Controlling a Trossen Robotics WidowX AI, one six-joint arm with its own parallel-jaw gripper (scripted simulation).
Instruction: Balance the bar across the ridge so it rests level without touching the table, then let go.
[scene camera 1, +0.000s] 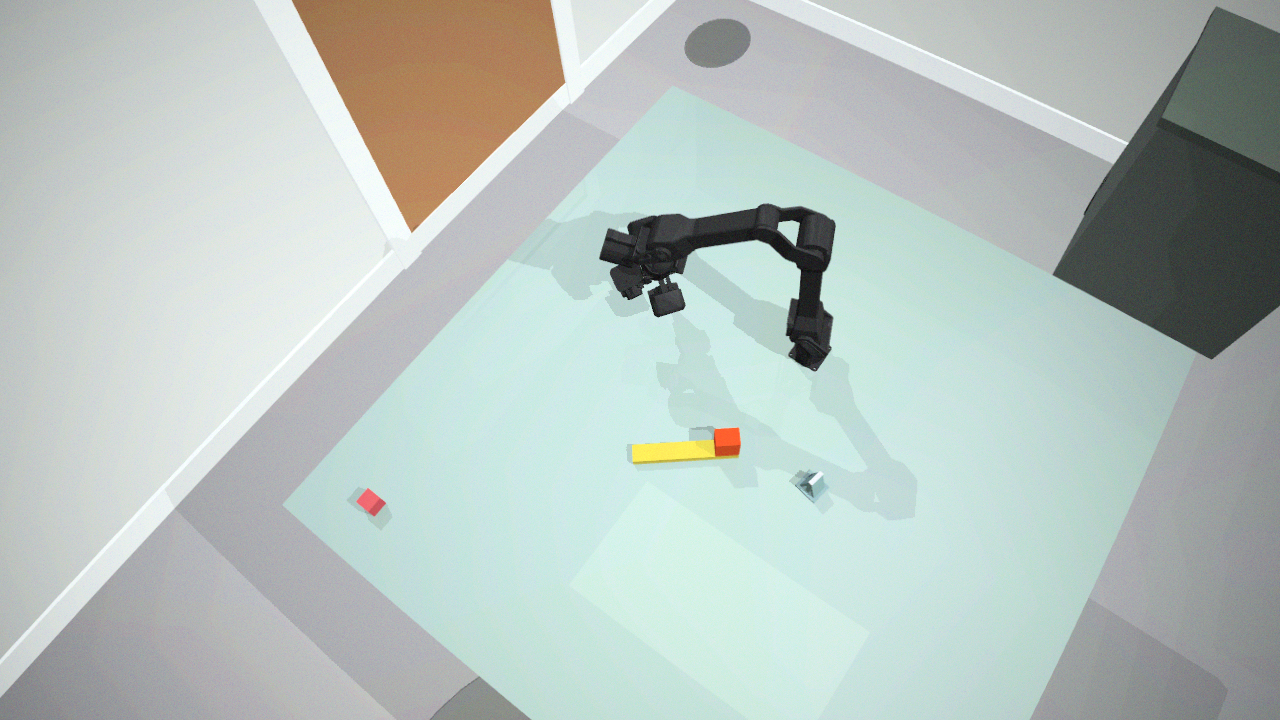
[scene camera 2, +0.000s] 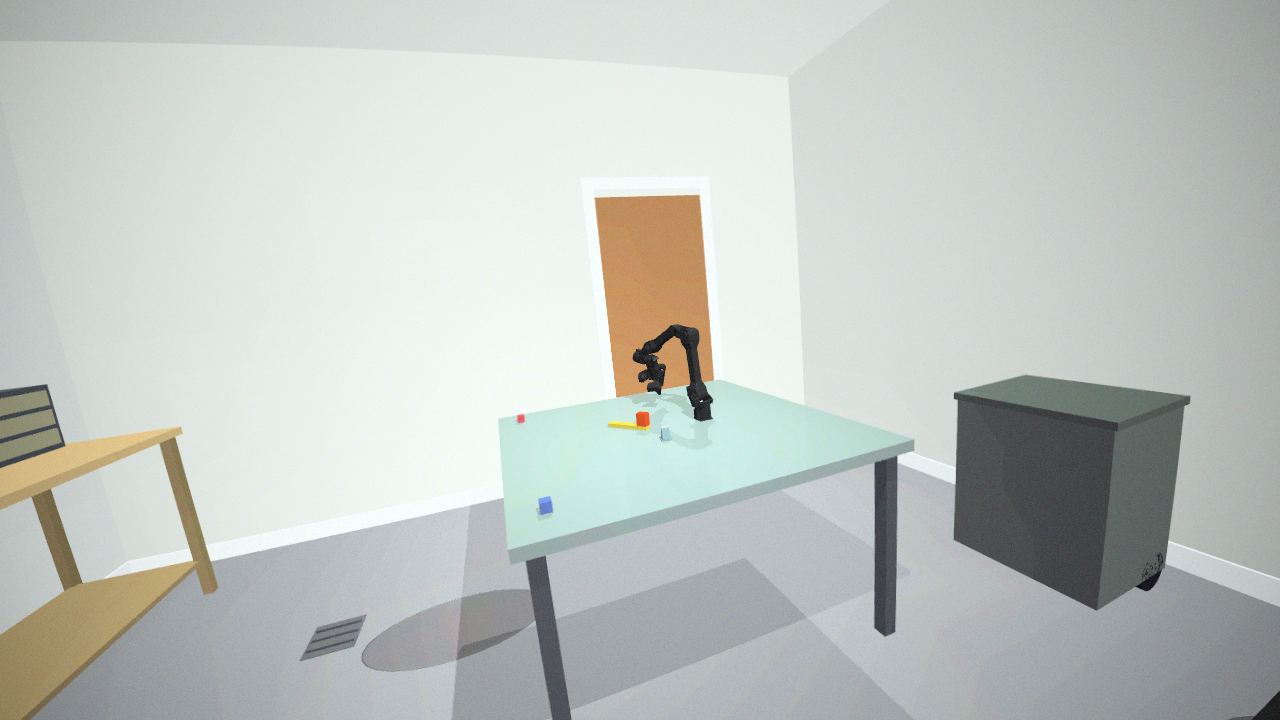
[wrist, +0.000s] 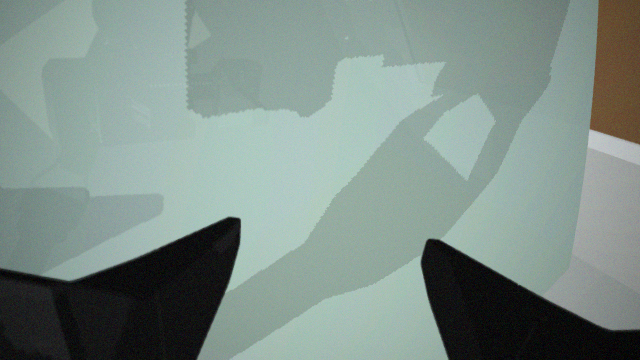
My gripper (scene camera 1: 654, 271) is open, with nothing in its grasp.
My gripper also shows in the wrist view (wrist: 333, 241).
